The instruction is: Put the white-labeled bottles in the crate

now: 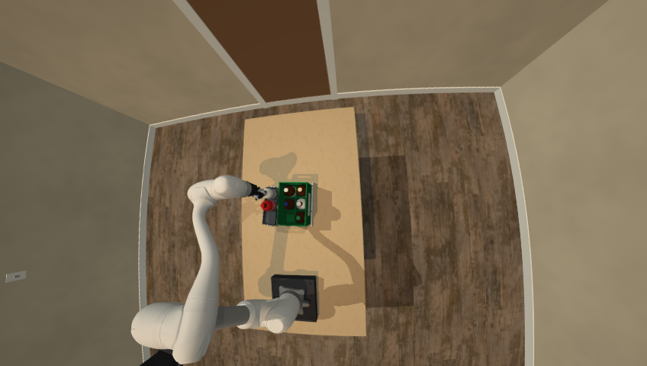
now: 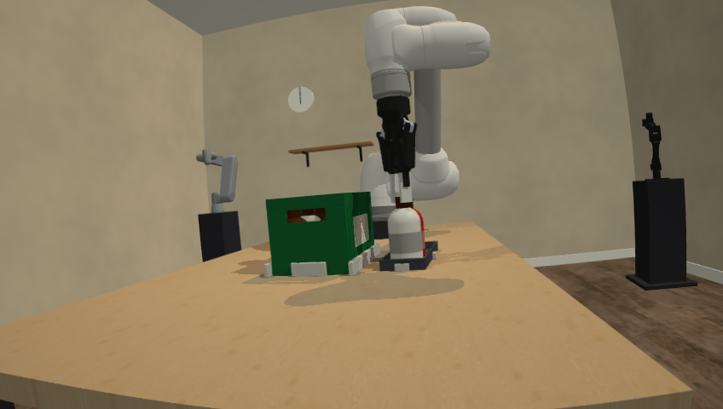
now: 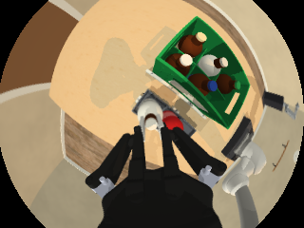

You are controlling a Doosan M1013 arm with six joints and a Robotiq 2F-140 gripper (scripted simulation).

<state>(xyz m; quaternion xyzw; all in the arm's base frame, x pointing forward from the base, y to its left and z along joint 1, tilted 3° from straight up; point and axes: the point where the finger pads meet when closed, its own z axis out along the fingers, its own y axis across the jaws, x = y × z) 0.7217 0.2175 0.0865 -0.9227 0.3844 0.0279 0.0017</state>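
The white-labeled bottle lies 90 mm below my hand. Round my hand: dark tray: 90 mm behind, 160 mm below; green crate: 60 mm behind, 210 mm to the right, 90 mm below; red-labeled bottle: 90 mm behind, 90 mm below.
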